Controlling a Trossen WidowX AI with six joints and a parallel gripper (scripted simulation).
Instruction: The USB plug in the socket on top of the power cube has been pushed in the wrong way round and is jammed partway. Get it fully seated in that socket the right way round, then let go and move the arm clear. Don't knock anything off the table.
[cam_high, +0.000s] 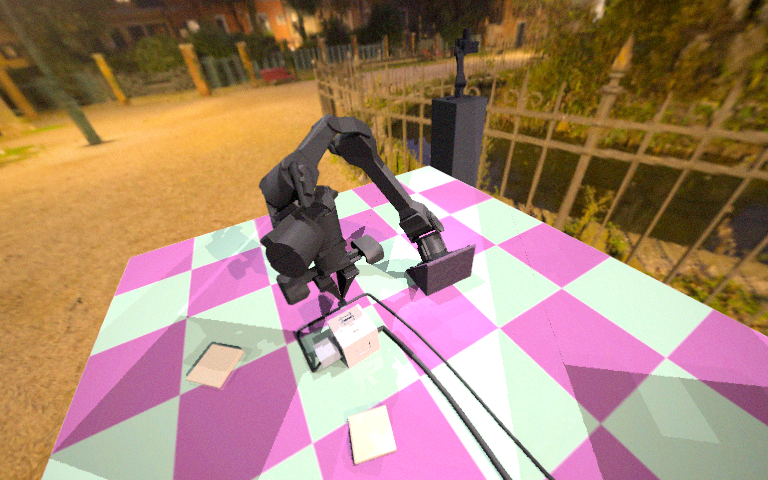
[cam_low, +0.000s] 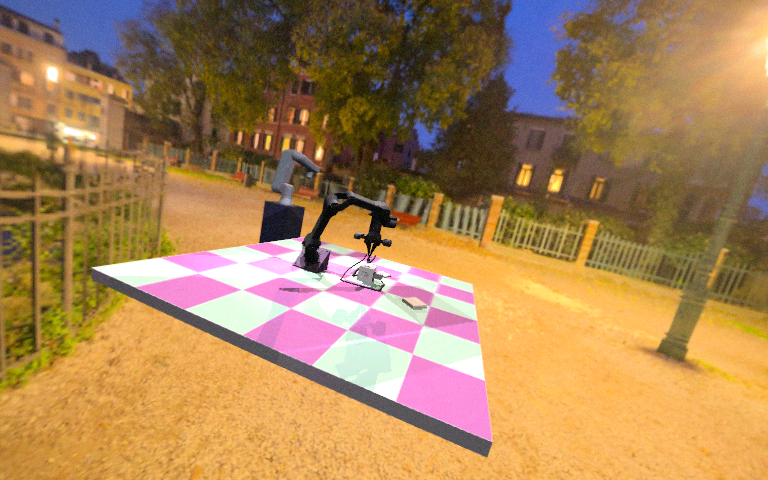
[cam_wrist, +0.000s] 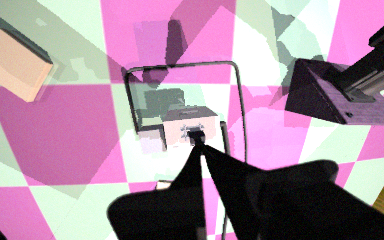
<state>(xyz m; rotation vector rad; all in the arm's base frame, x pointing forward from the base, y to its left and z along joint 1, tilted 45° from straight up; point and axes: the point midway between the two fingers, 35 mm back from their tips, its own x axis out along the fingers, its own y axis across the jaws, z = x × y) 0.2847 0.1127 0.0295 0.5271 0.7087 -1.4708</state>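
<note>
The dark USB plug is 2 cm below my gripper tip.
</note>
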